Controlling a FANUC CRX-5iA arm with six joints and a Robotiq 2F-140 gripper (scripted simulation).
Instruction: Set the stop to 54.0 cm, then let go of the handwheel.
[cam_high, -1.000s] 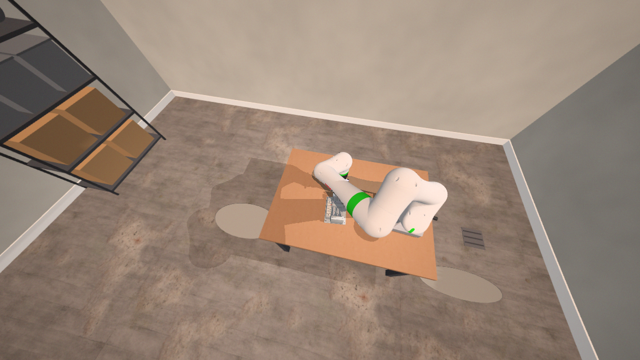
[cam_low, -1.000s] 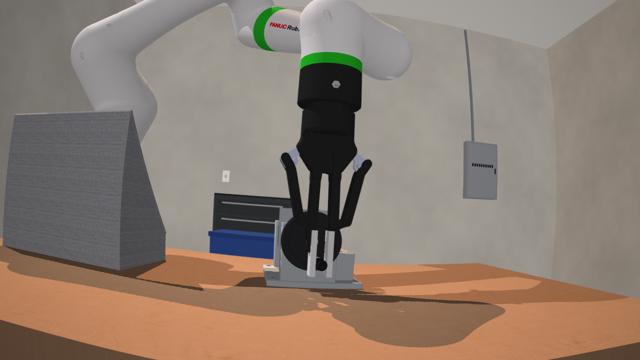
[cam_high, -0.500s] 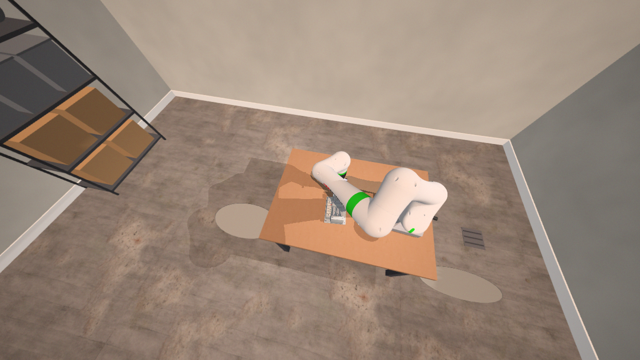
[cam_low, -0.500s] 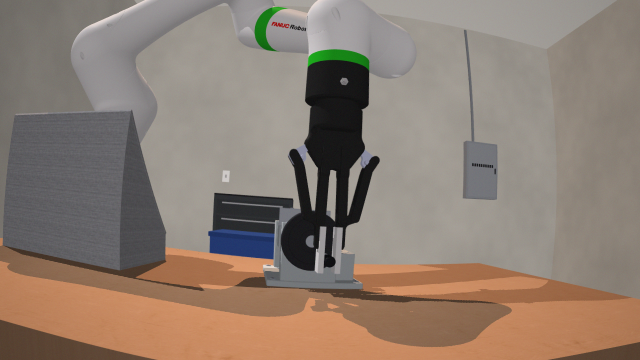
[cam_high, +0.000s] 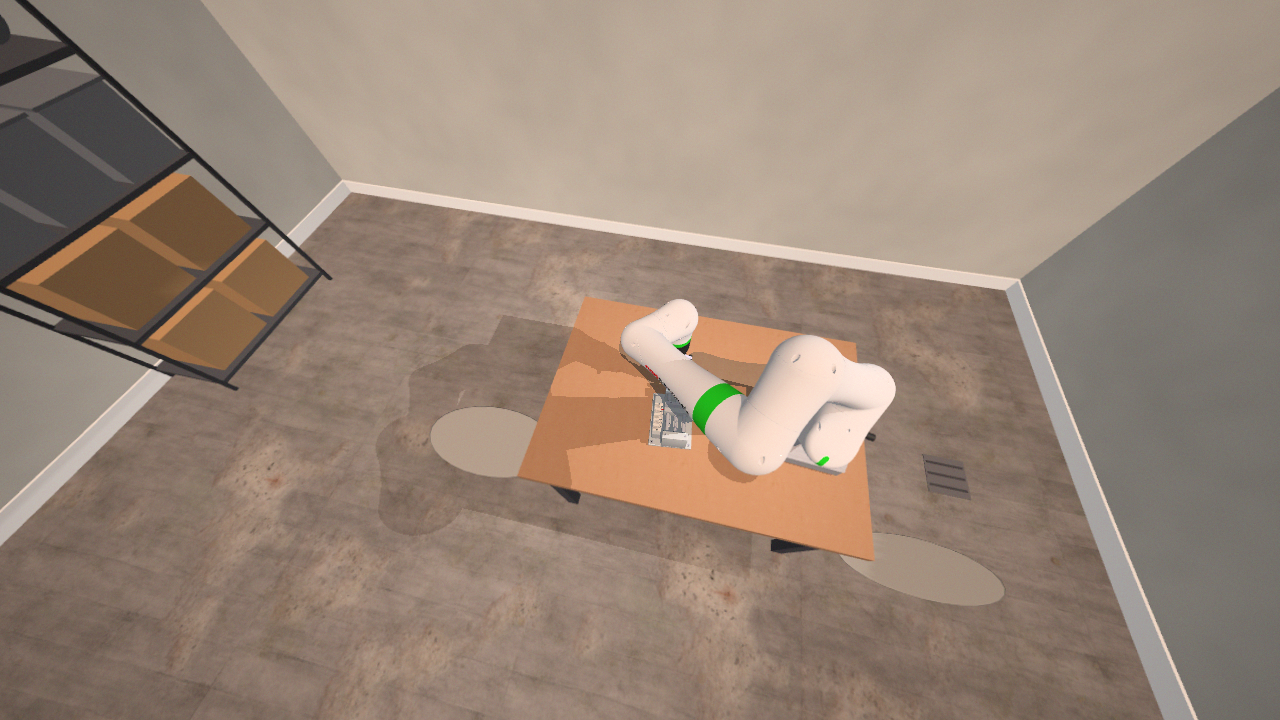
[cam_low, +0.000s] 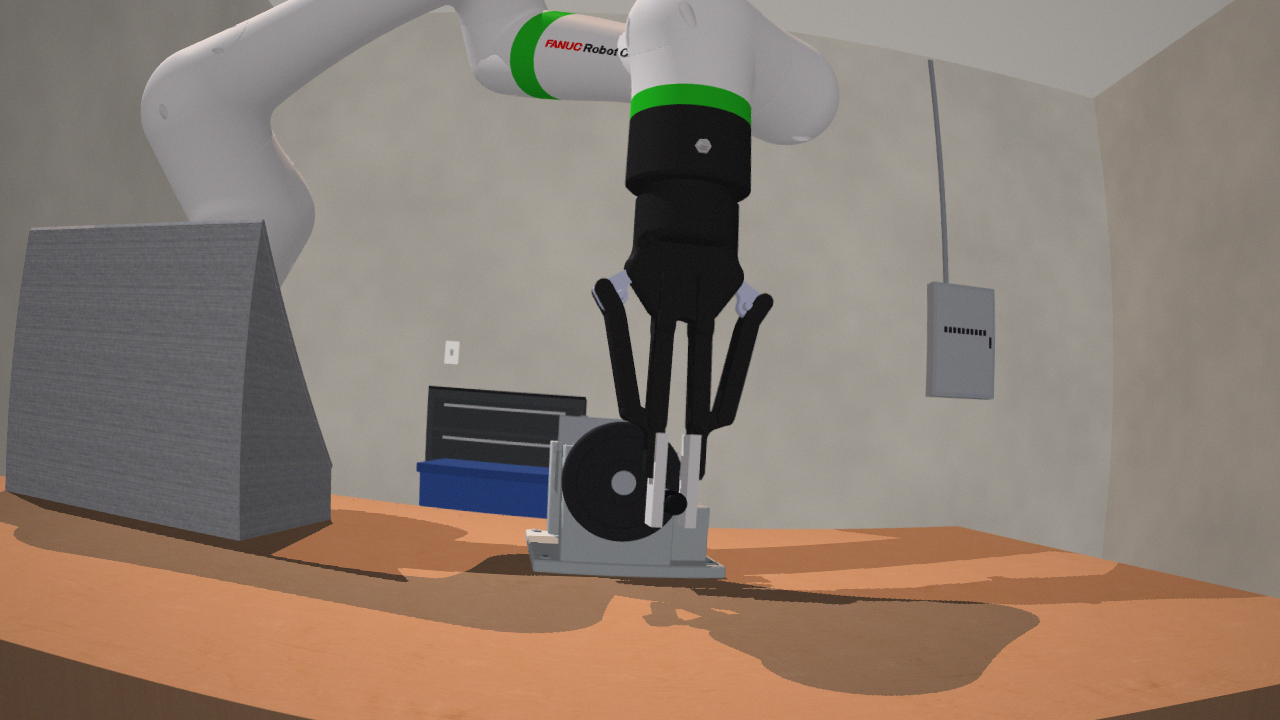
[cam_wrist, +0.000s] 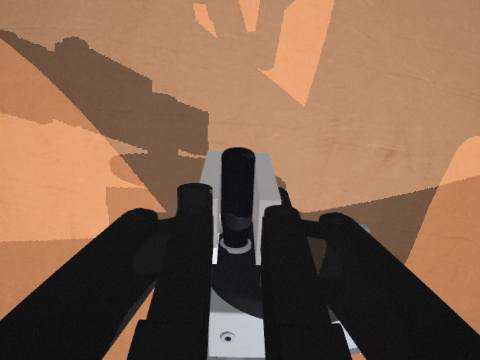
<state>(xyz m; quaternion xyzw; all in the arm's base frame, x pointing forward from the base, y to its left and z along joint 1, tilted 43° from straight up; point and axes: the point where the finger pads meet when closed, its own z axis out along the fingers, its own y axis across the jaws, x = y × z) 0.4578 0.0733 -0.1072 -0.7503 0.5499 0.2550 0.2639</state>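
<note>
My hand is 12 cm to the right of the sliding stop block, 5 cm past it and 1 cm below it. From my hand the other things lie so: black handwheel: 2 cm to the left, 1 cm below, 1 cm behind; then black crank knob: 2 cm below.
</note>
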